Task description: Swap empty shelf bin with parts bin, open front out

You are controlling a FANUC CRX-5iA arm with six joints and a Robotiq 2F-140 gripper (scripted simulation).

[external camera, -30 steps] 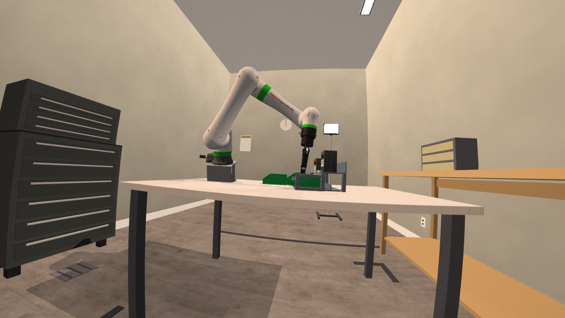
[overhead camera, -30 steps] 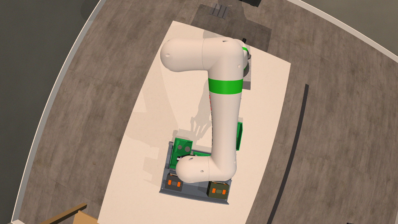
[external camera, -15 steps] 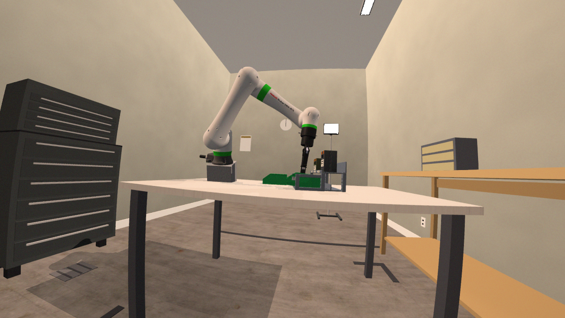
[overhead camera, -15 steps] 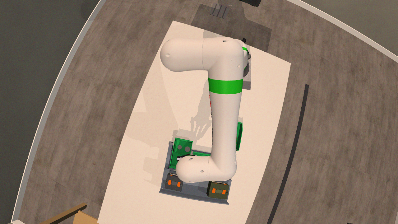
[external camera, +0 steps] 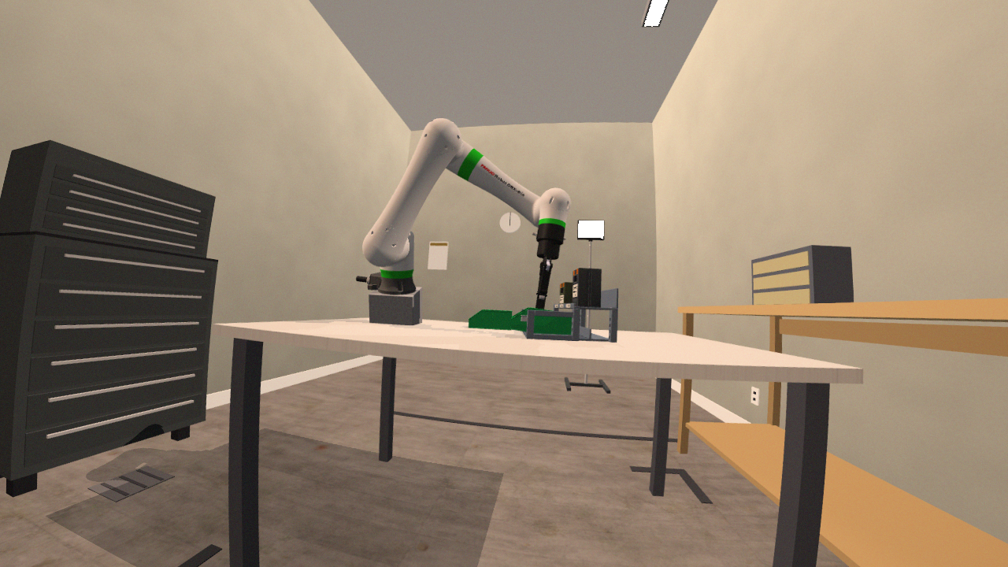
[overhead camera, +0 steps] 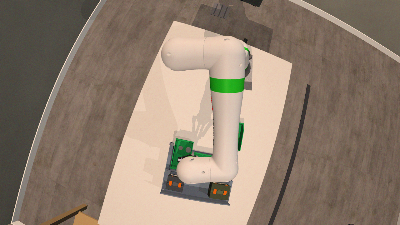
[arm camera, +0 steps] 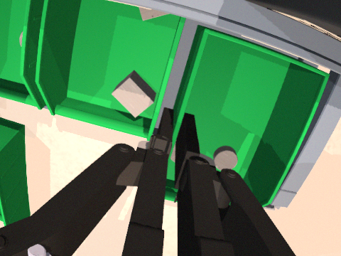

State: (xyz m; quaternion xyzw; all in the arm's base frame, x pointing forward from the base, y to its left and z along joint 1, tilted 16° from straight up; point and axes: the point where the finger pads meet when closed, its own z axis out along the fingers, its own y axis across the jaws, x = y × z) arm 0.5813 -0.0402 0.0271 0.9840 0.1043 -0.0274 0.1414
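My gripper is now 10 mm past the grey cube, 40 mm to the right of it and 80 mm above it. From my hand the other things lie so: grey shelf 60 mm ahead, 80 mm to the left, 30 mm below.
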